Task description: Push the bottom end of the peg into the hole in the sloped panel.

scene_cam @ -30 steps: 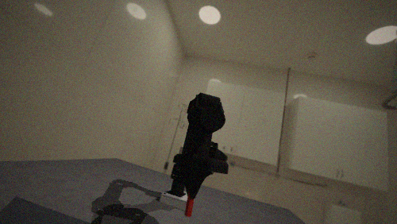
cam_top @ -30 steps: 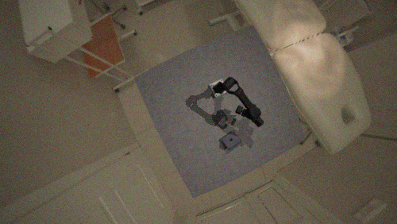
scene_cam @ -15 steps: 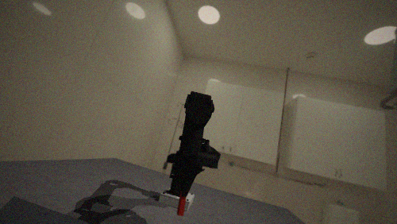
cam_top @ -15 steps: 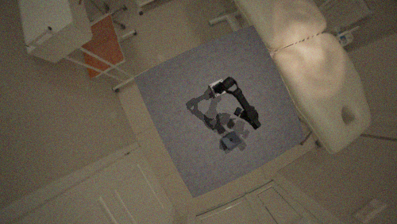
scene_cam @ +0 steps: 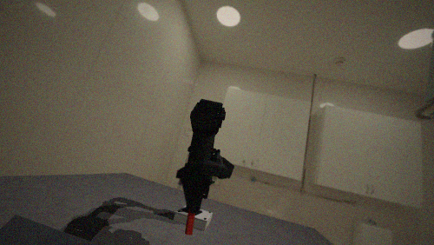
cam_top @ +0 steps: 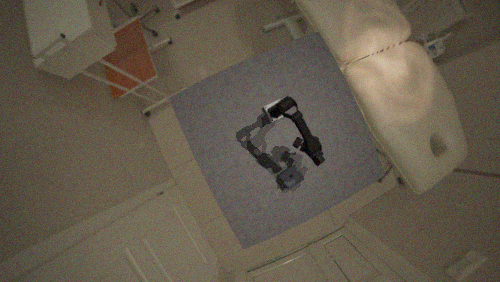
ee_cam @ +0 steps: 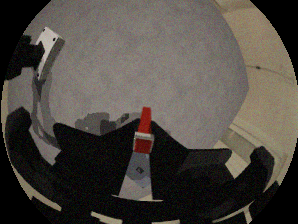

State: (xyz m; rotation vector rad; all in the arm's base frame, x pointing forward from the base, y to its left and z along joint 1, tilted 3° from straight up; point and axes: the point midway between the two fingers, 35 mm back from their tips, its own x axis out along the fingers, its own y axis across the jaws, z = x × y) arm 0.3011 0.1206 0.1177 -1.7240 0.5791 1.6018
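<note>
The grey sloped panel is 170 mm ahead of my gripper tip, 120 mm to the right of it and 80 mm below it. The rest, counted from my gripper tip: red peg 20 mm above.
</note>
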